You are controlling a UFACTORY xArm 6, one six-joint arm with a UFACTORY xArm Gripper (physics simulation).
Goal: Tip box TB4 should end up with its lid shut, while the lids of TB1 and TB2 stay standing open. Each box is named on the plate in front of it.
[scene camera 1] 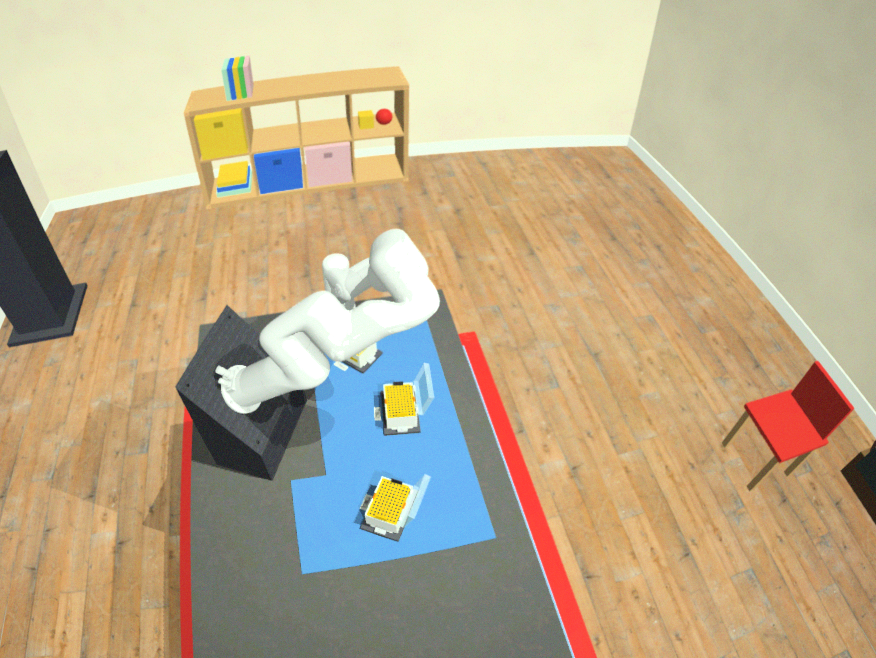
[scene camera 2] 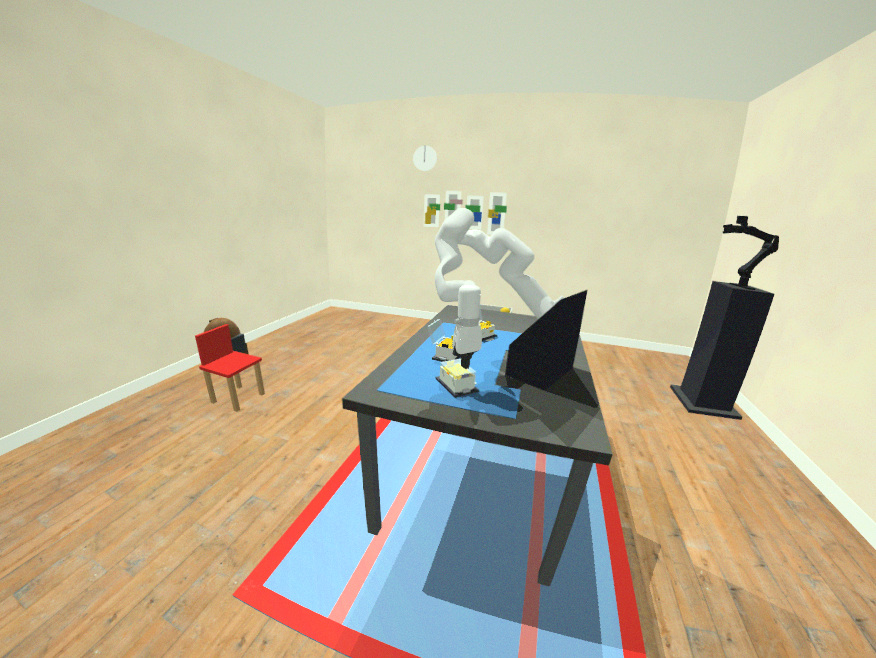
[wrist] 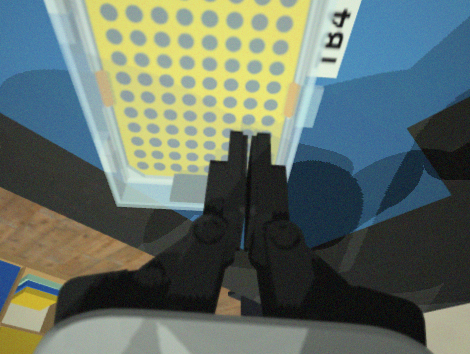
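Where they show: gripper, fingertip midpoint: [scene camera 2: 465,367] [wrist: 247,155]; arm's base, origin of the base link: [scene camera 1: 241,389] [scene camera 2: 550,316].
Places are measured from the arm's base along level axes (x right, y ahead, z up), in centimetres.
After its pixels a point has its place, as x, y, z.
Observation:
Box TB4 [wrist: 200,85] {-25.6, 33.2, -15.9} [scene camera 2: 458,378] {-33.6, 30.4, -17.2} [scene camera 1: 363,355] {-21.1, 34.7, -18.8} has its clear lid lying down over the yellow rack; a small remaining gap cannot be judged. Its name plate [wrist: 339,37] {-22.1, 27.2, -23.4} is at the upper right in the wrist view. My gripper [wrist: 247,155] {-26.8, 29.5, -15.9} [scene camera 2: 465,365] {-26.8, 29.5, -15.9} is shut and empty, pointing down, with its fingertips over or at TB4's lid near one corner; contact cannot be told. The arm hides the gripper in scene camera 1. The middle box [scene camera 1: 400,405] {0.5, 41.7, -17.9} [scene camera 2: 444,347] {-7.0, 41.9, -17.5} has its lid [scene camera 1: 424,389] {-0.8, 48.9, -14.1} standing open. The farther box [scene camera 1: 388,503] {30.0, 32.0, -17.8} also has its lid [scene camera 1: 419,500] {34.9, 38.8, -9.4} open. Their plates are unreadable.
The boxes stand on a blue mat [scene camera 1: 453,509] {32.9, 48.5, -23.6} [wrist: 385,35] {-20.2, 25.5, -23.6} on the dark table [scene camera 1: 368,609] {54.8, 21.4, -23.9} [scene camera 2: 559,433] {-46.2, -5.3, -23.9}. The arm's black pedestal [scene camera 1: 233,439] {11.1, -3.9, -5.6} [scene camera 2: 548,347] {-19.2, 0.4, -6.3} stands at the table's side. A shelf unit [scene camera 1: 304,86], a red chair [scene camera 1: 786,424] and another black stand [scene camera 2: 725,347] are away from the table.

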